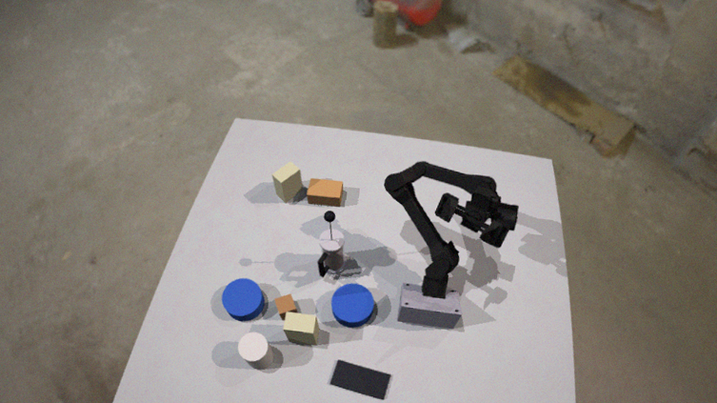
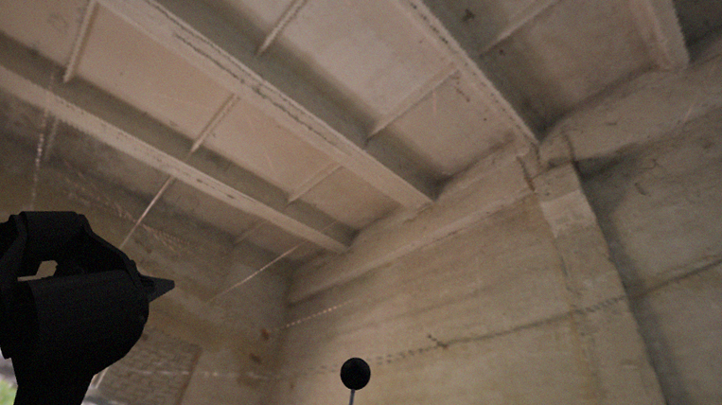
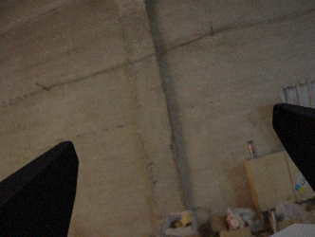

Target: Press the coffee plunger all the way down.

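Now: the coffee press 340 mm ahead of my gripper tip, 30 mm to the right of it and 240 mm below it. From my gripper tip the other things lie so: dark flat plate (180 mm ahead, 300 mm to the left, 360 mm below); then white cylinder (470 mm ahead, 300 mm to the left, 310 mm below).
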